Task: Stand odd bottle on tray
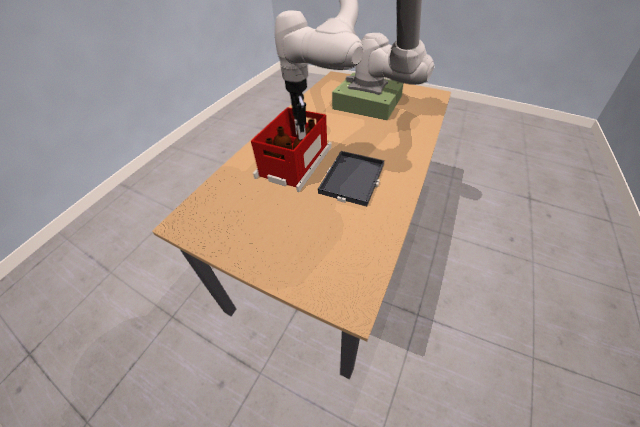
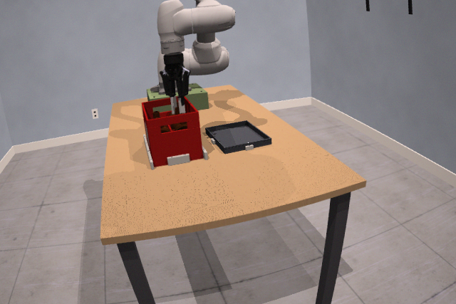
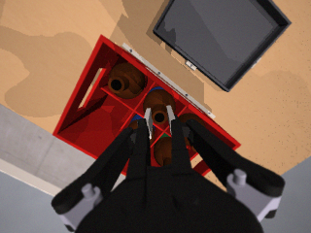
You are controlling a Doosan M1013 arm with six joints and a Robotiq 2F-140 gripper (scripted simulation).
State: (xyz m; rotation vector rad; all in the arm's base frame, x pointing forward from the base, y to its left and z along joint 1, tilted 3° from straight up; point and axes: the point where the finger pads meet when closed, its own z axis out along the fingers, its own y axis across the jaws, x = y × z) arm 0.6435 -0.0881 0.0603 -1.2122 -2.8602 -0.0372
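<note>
The red crate lies 90 mm below my hand and 40 mm to the right of it. From my hand the other things lie so: dark grey tray: 220 mm to the left, 160 mm below, 10 mm ahead; glass bottle: 90 mm to the right, 90 mm below, 90 mm ahead.
</note>
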